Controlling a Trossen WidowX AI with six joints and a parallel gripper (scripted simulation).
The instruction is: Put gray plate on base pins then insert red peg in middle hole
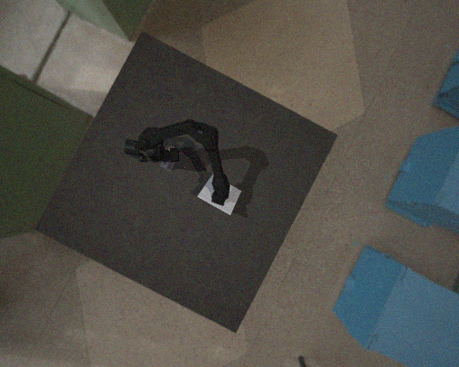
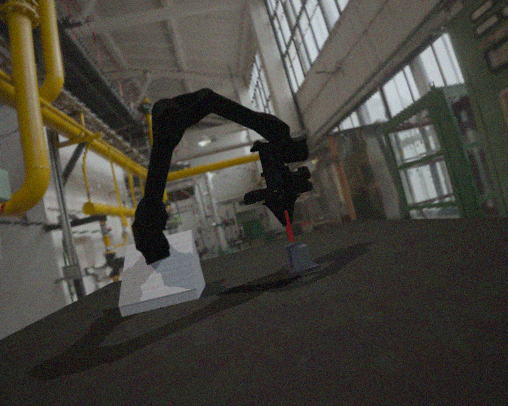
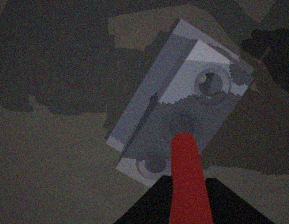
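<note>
The red peg is right at my gripper tip. From my gripper tip the other things lie so: gray plate (10 mm to the right, 60 mm below).
</note>
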